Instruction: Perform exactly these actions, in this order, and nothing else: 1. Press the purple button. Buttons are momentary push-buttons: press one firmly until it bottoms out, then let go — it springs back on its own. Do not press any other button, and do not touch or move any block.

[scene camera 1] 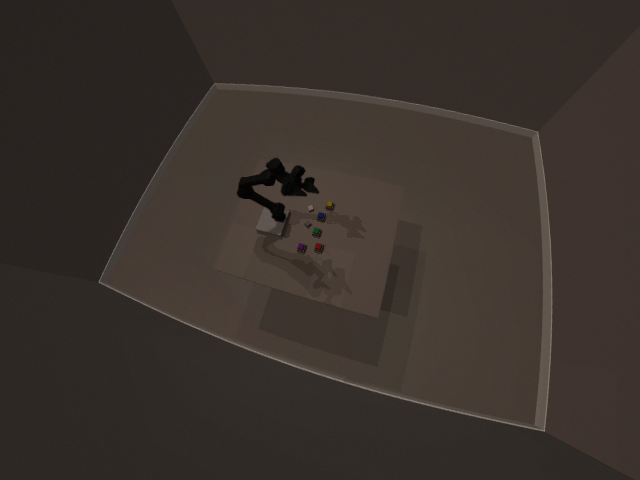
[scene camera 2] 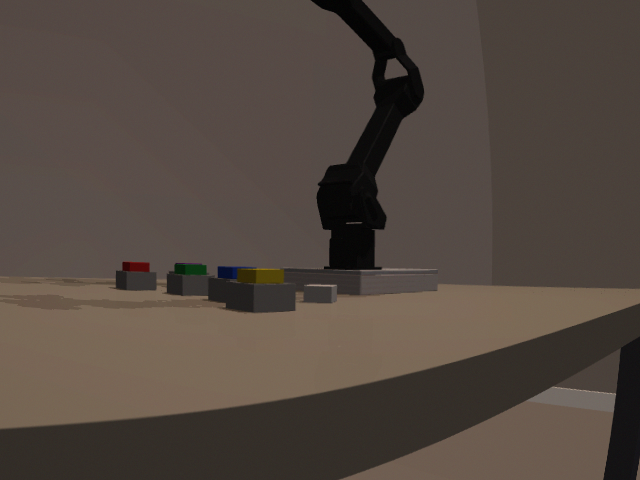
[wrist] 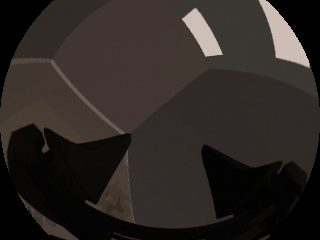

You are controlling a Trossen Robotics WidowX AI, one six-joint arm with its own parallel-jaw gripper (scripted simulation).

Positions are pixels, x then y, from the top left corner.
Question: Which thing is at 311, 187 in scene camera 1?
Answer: My gripper.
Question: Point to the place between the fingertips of my gripper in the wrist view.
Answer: At 167, 144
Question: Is my gripper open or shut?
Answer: Open.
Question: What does my gripper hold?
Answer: Nothing.
